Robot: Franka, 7 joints.
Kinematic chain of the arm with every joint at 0, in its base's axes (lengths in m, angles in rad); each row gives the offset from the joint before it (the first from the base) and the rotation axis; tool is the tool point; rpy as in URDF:
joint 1: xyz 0 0 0.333 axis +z
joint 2: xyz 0 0 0 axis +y
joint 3: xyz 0 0 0.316 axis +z
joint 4: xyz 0.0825 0 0 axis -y
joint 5: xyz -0.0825 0 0.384 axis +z
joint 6: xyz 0 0 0 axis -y
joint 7: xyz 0.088 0 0 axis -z
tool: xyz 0 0 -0.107 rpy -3.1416 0 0
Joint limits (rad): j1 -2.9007..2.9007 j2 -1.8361..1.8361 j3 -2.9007..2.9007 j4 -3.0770..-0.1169 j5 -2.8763..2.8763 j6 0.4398..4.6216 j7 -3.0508..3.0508
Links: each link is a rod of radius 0.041 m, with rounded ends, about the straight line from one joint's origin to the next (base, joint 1, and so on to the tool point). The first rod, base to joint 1, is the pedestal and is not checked.
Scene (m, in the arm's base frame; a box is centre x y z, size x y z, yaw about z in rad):
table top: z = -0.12
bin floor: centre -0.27 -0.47 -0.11 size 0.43 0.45 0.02 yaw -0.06
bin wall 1: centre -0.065 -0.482 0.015 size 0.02 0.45 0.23 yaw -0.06
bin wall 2: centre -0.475 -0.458 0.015 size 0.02 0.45 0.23 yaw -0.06
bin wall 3: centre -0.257 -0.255 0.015 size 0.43 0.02 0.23 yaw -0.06
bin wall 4: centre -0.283 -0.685 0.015 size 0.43 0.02 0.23 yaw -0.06
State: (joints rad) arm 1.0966 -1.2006 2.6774 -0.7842 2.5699 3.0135 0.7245
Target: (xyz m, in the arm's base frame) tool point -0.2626 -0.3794 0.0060
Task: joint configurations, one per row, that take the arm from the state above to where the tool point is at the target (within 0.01 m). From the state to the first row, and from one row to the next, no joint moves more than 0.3 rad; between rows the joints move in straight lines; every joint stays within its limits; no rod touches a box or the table.
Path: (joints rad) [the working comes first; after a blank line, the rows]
Joints at the target: 1.3424 -1.0647 2.9007 -1.7246 2.7482 3.5456 0.7245
Straight joint move there: touches bin wall 2.

1: 1.1684 -1.0205 2.7131 -1.0689 2.6200 3.2342 0.7245
2: 1.2401 -0.8405 2.7488 -1.3537 2.6702 3.4550 0.7245
3: 1.3119 -0.6604 2.7846 -1.6384 2.7203 3.6757 0.7245
4: 1.3836 -0.4804 2.8203 -1.9232 2.7705 3.8964 0.7245
5: 1.3630 -0.7725 2.8605 -1.8239 2.7593 3.7210 0.7245
6: 1.3424 -1.0647 2.9007 -1.7246 2.7482 3.5456 0.7245

